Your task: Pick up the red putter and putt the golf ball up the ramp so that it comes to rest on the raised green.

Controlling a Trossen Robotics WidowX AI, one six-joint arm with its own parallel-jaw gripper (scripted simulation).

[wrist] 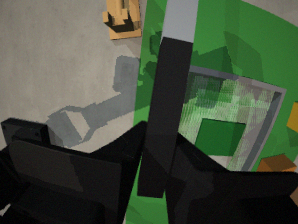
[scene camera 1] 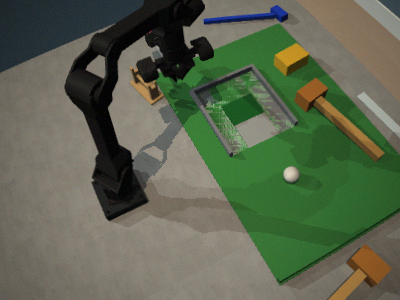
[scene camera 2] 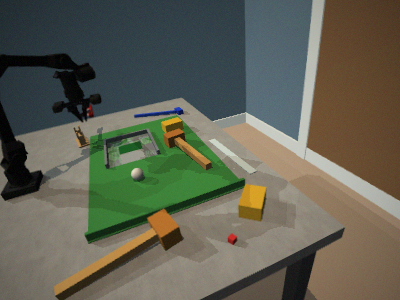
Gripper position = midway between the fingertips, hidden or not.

In view: my gripper point(scene camera 1: 178, 80), a yellow block point(scene camera 2: 251, 206), a yellow block point(scene camera 1: 293, 58) and a green mat point(scene camera 1: 341, 189).
My gripper also shows in the wrist view point(wrist: 154, 128) and in scene camera 2 point(scene camera 2: 84, 121). The green mat is seen too in the wrist view point(wrist: 246, 45) and in scene camera 2 point(scene camera 2: 172, 175).
